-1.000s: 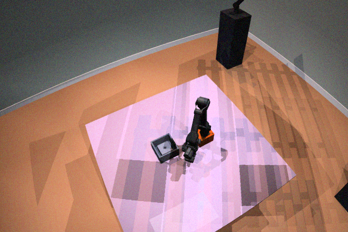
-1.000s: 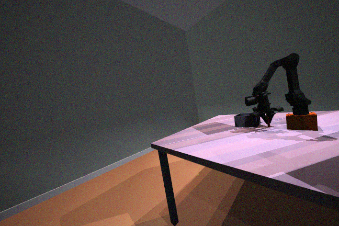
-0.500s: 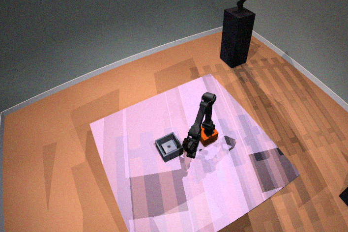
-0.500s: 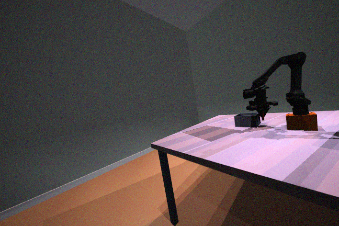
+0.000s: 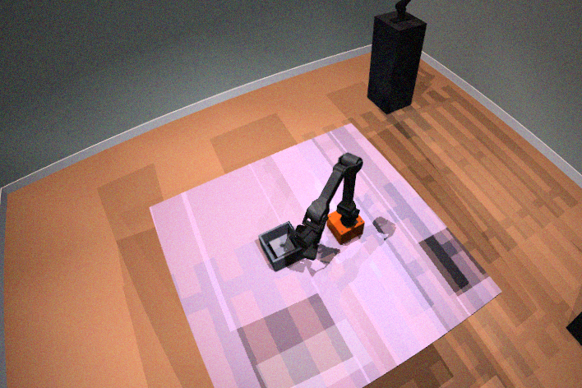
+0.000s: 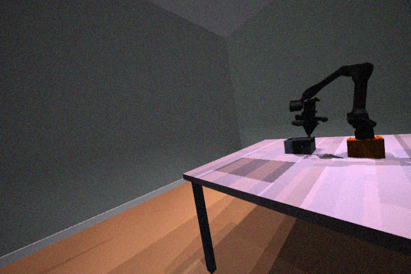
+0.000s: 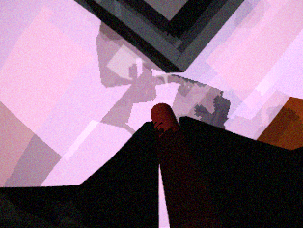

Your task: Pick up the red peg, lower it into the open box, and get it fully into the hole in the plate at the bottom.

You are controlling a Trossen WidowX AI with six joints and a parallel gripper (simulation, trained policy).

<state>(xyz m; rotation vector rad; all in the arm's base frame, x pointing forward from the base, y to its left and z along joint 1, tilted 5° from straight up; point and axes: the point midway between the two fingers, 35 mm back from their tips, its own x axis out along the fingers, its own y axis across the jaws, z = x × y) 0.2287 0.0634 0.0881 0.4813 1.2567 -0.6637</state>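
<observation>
Right now the grey plate is 11 cm to the right of my gripper tip, 10 cm below it and 8 cm ahead of it. From my gripper tip the other things lie so: red peg (2 cm above); dark box (12 cm below, 11 cm to the right, 8 cm ahead).
</observation>
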